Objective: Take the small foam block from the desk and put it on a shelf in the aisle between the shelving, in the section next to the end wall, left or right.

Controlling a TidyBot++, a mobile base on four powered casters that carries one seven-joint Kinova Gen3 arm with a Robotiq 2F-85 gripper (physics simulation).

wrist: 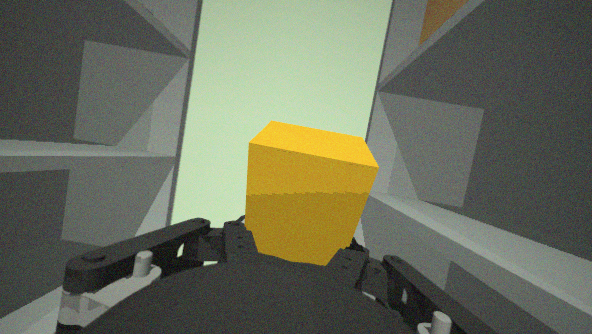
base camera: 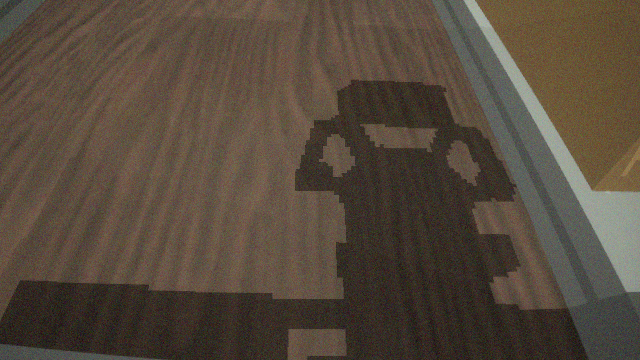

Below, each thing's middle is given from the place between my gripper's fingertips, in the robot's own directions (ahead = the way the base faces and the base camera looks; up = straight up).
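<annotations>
The yellow foam block (wrist: 306,189) is sitting 3 cm behind my hand, and it's 3 cm above it too.
</annotations>
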